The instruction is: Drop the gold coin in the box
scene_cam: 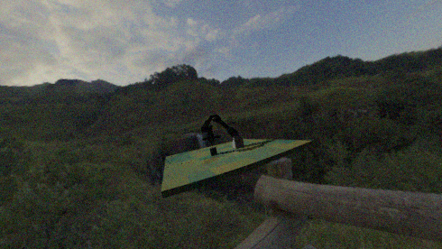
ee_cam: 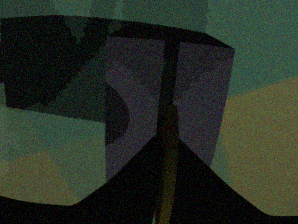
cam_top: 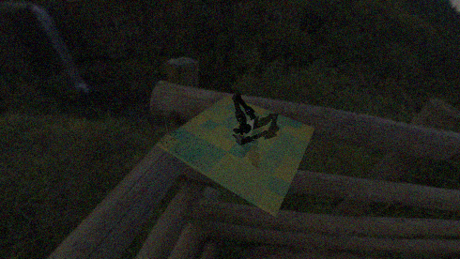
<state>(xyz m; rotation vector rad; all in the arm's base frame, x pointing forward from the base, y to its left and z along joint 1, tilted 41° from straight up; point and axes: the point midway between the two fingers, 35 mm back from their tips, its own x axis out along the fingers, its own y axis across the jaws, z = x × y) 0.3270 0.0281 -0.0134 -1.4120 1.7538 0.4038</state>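
Now: gripper tip 10 mm below the gold coin.
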